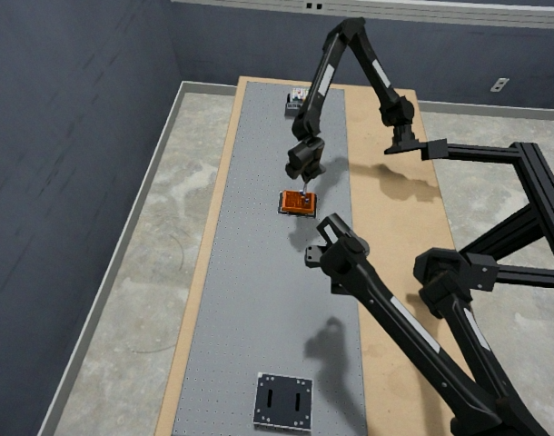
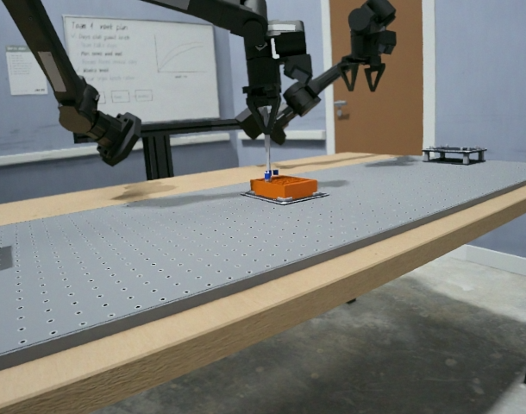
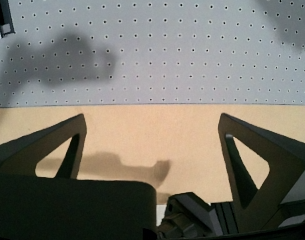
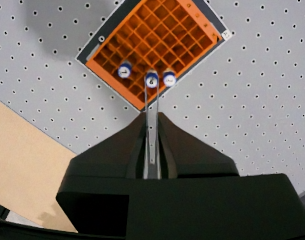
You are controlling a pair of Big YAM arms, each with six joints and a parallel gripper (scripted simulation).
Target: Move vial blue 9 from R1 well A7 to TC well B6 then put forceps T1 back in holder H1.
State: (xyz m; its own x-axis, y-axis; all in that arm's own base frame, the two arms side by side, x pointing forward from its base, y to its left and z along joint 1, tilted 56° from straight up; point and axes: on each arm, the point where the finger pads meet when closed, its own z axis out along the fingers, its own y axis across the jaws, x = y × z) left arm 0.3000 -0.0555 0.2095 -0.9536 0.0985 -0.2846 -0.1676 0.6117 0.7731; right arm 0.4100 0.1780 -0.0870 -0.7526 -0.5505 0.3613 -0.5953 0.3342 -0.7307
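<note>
Now: the orange tube carrier 12 cm below my right hand, 2 cm to the left of it and 2 cm ahead of it. Also, from my right hand: grey holder H1: 54 cm to the right, 13 cm below, 1 cm ahead.
</note>
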